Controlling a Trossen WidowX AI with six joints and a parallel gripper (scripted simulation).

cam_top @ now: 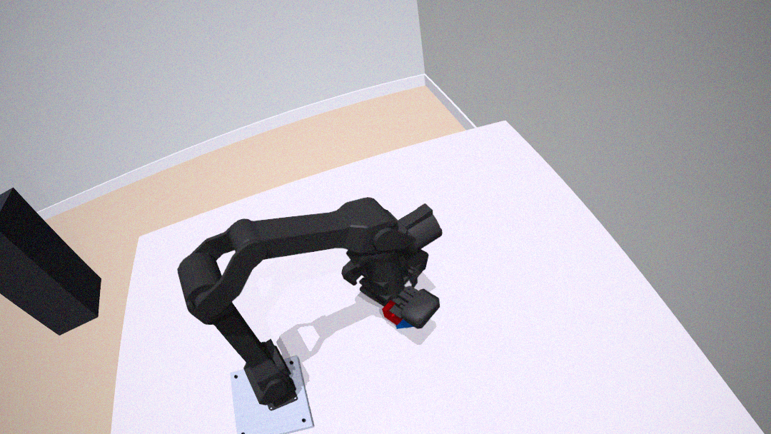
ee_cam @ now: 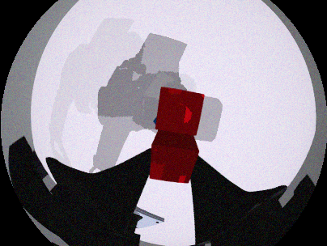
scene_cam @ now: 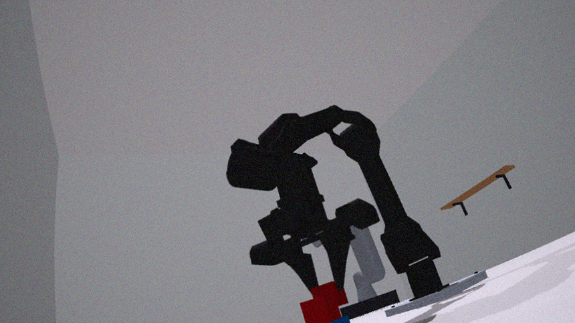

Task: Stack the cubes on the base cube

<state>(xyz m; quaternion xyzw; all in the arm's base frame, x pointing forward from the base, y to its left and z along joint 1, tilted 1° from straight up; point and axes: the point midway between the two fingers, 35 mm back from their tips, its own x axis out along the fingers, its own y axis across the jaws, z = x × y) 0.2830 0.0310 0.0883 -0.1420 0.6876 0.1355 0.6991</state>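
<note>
My gripper tip is now 30 mm short of the red cube, 20 mm above it and 10 mm to the right of it. From my gripper tip the other things lie so: blue base cube: 50 mm below, 20 mm ahead, 10 mm to the left.
</note>
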